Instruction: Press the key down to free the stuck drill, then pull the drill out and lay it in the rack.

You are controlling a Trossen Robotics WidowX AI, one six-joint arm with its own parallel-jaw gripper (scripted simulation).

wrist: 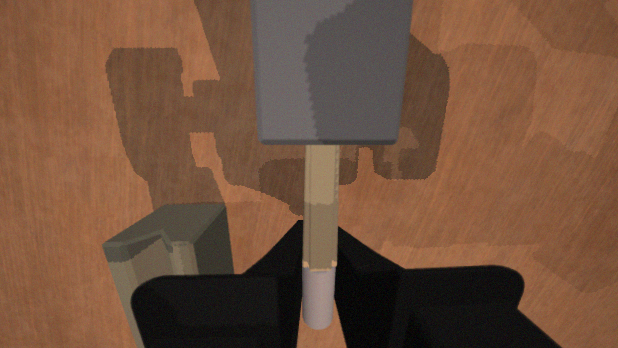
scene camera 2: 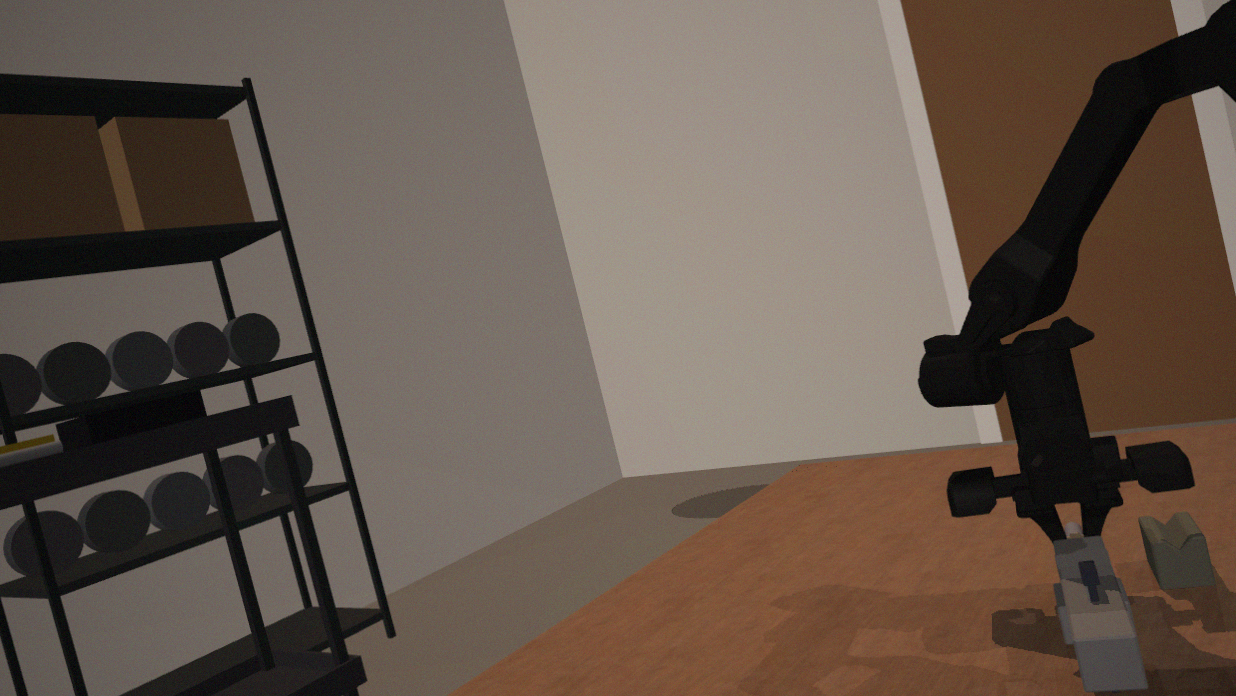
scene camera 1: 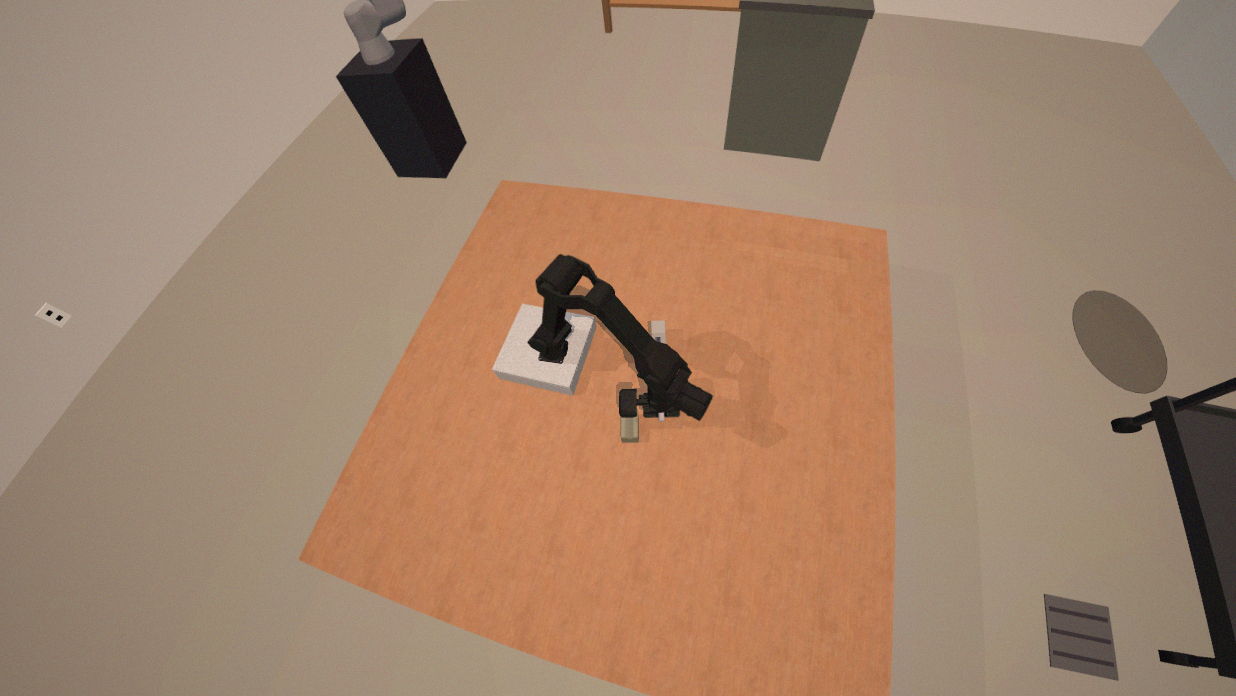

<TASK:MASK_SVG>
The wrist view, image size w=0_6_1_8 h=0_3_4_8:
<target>my gripper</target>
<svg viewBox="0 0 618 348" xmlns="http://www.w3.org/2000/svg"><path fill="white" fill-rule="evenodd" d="M338 226L334 299L346 348L562 348L517 309L525 288L523 276L517 271L502 265L405 269L380 255L380 253L373 251ZM303 220L298 220L264 257L256 261L243 274L164 275L140 284L131 296L130 305L144 347L297 348L302 302Z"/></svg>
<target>drill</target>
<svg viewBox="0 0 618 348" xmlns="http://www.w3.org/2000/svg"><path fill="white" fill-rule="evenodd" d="M305 145L302 317L308 327L314 330L323 330L332 323L338 249L340 145Z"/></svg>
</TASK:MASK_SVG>
